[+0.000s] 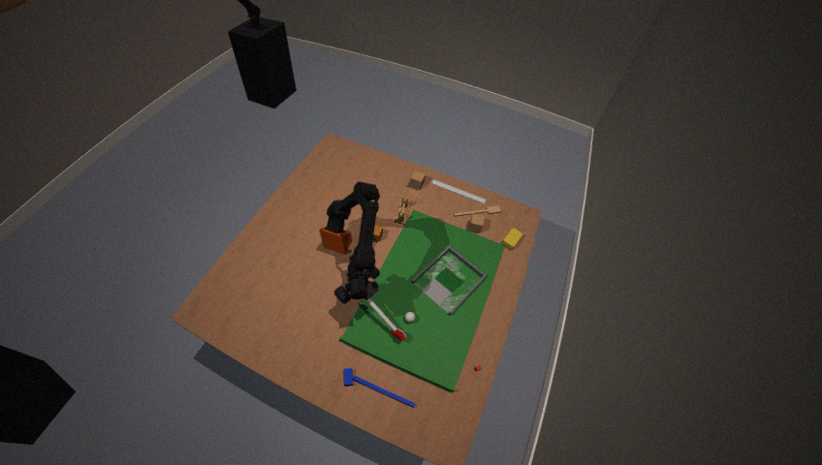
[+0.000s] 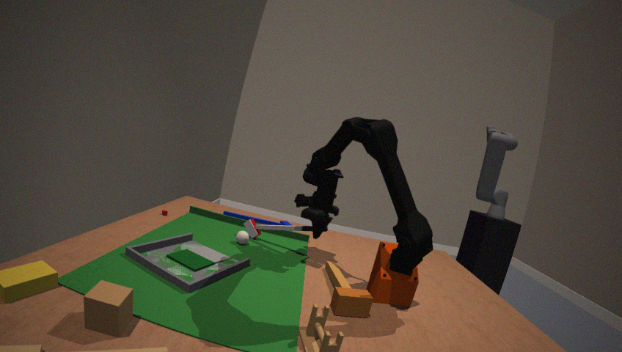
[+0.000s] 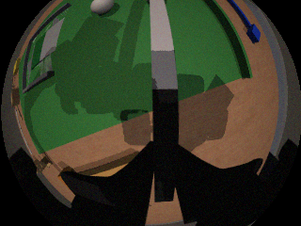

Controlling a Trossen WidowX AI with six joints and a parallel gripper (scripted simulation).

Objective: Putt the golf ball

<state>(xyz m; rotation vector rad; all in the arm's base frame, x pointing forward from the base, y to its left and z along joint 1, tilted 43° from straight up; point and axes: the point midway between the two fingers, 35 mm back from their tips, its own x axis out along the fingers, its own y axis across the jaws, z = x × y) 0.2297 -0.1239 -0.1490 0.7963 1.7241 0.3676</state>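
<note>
My gripper tip is 110 mm short of the red putter, 30 mm to the left of it and 10 mm above it. The rest, counted from my gripper tip: grey walled frame: 300 mm ahead, 280 mm to the left, 70 mm below; then white golf ball: 230 mm ahead, 50 mm below, 20 mm to the left; then blue putter: 300 mm to the right, 240 mm ahead, 60 mm below.
</note>
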